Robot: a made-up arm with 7 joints. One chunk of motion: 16 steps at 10 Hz.
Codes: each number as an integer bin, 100 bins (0 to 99) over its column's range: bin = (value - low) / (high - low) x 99, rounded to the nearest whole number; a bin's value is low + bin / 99 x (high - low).
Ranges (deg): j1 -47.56..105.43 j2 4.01..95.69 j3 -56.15..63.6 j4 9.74..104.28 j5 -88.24..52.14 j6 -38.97..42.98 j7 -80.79..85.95
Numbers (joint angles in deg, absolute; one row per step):
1: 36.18 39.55 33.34 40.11 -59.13 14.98 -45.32
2: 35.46 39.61 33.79 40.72 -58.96 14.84 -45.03
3: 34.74 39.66 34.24 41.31 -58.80 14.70 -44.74
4: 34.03 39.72 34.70 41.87 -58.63 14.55 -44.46
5: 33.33 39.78 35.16 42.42 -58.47 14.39 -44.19
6: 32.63 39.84 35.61 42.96 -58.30 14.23 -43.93
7: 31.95 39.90 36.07 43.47 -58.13 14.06 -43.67
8: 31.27 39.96 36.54 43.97 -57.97 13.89 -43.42
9: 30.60 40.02 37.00 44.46 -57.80 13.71 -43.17
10: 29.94 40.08 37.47 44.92 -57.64 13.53 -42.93
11: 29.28 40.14 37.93 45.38 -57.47 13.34 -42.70
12: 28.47 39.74 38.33 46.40 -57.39 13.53 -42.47
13: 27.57 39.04 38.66 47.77 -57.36 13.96 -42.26
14: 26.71 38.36 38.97 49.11 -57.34 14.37 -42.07
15: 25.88 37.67 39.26 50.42 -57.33 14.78 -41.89
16: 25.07 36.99 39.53 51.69 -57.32 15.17 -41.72
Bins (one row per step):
1: 54 38 74 32 21 65 21
2: 54 38 74 32 21 65 21
3: 53 38 75 33 21 65 21
4: 53 39 75 34 21 65 22
5: 52 39 75 34 21 64 22
6: 52 39 76 35 21 64 22
7: 51 39 76 35 21 64 22
8: 51 39 77 36 21 64 22
9: 51 39 77 36 21 64 22
10: 50 39 77 37 22 63 22
11: 50 39 78 37 22 63 23
12: 49 39 78 38 22 63 23
13: 49 38 78 40 22 64 23
14: 48 37 79 41 22 64 23
15: 48 36 79 43 22 65 23
16: 47 36 79 44 22 65 23

